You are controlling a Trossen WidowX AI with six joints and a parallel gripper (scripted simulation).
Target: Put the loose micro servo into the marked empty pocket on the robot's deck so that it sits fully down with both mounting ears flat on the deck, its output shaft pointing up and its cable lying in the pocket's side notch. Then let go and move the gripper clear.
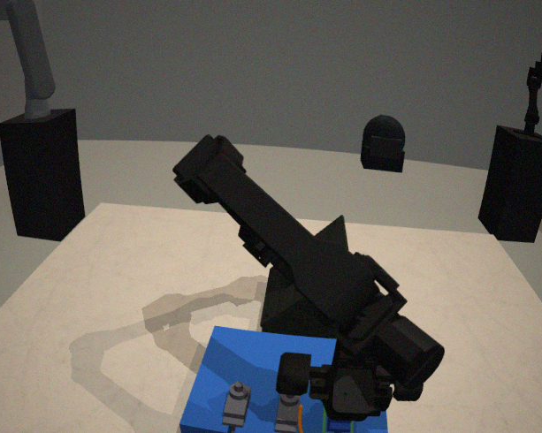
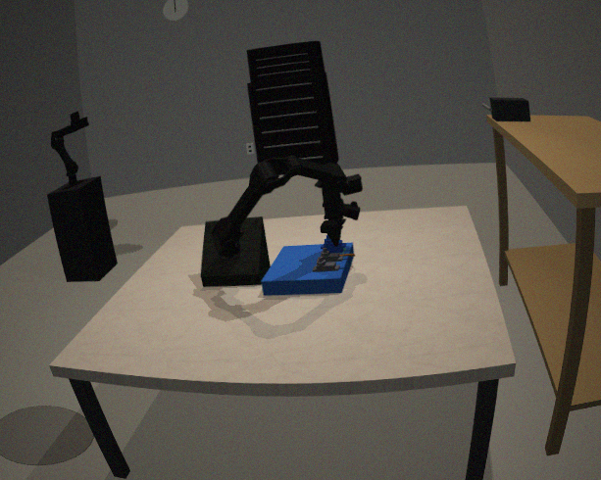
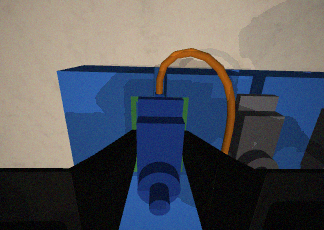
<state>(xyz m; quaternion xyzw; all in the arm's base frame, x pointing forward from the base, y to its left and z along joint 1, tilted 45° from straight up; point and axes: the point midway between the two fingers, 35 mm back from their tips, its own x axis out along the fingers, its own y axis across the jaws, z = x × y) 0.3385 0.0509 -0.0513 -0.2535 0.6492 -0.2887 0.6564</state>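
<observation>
The deck lies 13 cm behind my gripper tip, 7 cm to the right of it and 5 cm below it.
</observation>
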